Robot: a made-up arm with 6 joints.
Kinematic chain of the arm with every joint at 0, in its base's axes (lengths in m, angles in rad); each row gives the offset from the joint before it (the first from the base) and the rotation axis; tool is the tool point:
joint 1: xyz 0 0 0.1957 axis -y
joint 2: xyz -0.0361 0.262 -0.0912 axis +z
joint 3: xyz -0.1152 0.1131 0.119 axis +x
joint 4: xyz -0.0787 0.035 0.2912 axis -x
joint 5: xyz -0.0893 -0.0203 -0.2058 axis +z
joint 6: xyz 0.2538 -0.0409 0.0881 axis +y
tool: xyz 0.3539 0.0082 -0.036
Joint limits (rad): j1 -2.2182..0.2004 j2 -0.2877..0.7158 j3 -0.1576..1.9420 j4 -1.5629..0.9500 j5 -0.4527..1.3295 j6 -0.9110..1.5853
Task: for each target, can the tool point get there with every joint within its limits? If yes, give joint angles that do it. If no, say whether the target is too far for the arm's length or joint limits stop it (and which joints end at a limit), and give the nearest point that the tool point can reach.
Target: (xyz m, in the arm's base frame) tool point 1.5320 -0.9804 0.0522
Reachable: no: too far | nearest point 0.6868 -0.2189 0.1314 | short by 1.140 m
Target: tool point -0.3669 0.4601 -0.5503
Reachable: no: joint limits stop it (at a limit: joint 2, joint 3, joint 4, joint 5) | nearest point -0.2131 0.3550 -0.2376 | short by 0.364 m
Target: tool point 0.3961 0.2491 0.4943
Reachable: yes | joints -0.3938 0.5554 1.5299 -0.9499 0.4677 0.3949
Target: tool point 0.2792 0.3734 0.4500
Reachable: yes | joints -0.4183 0.5853 1.2577 0.5762 0.5265 -0.6304
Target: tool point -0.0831 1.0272 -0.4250
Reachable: no: joint limits stop it (at a limit: joint 1, joint 2, joint 3) | nearest point 0.0779 0.8540 -0.2131 | short by 0.318 m
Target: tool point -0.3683 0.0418 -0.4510
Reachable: no: joint limits stop it (at a limit: joint 1, joint 2, joint 4) | nearest point -0.2205 0.0125 -0.2340 | short by 0.264 m
